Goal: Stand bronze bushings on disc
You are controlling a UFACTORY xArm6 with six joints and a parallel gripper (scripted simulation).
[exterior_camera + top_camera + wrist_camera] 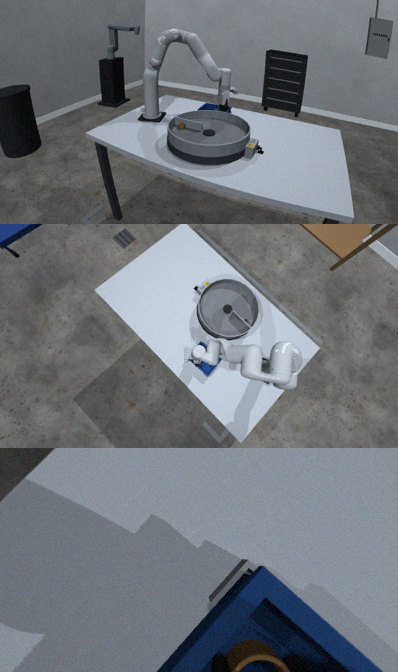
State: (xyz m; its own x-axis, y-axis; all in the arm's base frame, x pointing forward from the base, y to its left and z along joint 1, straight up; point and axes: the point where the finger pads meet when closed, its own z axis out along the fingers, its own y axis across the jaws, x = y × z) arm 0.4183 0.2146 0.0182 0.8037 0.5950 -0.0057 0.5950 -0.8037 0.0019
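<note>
My gripper is now 5 cm past the blue crate, 2 cm to the left of it and 1 cm above it. The rest, counted from my hand: turntable disc: 2 cm ahead, 40 cm to the right, 2 cm above.
</note>
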